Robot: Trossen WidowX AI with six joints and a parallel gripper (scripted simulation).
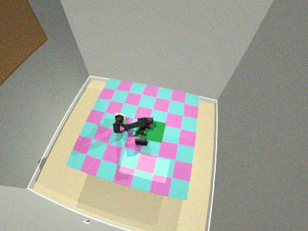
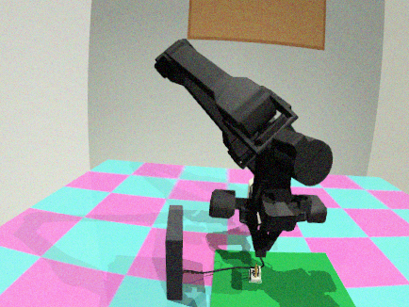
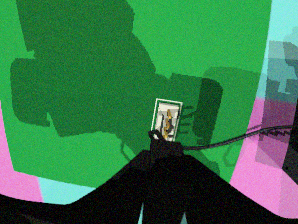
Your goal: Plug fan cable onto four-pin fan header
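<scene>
Now: the white four-pin fan header 60 mm below my gripper tip. Also, from my gripper tip: black fan (140 mm to the right, 30 mm ahead); green board (80 mm below, 60 mm ahead, 50 mm to the left); black plug (10 mm behind, 10 mm above).
</scene>
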